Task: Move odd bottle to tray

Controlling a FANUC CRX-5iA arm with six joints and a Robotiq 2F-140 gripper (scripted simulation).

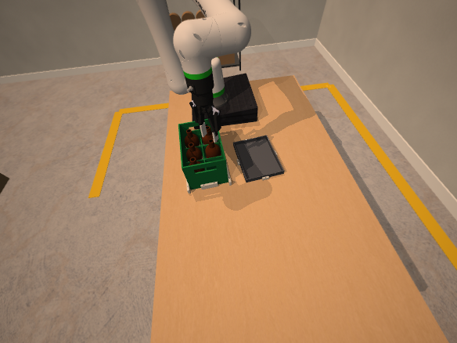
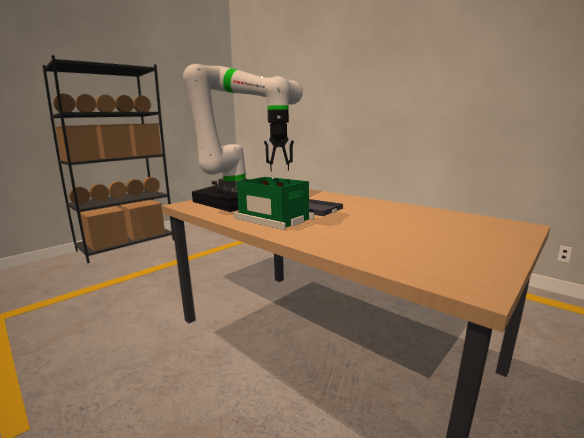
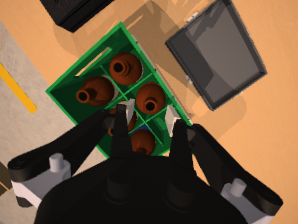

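The green crate lies 5 cm to the right of my hand and 13 cm below it. The rest, counted from my hand: dark grey tray 3 cm ahead, 22 cm to the left, 20 cm below; glass bottle 9 cm behind, 13 cm below.
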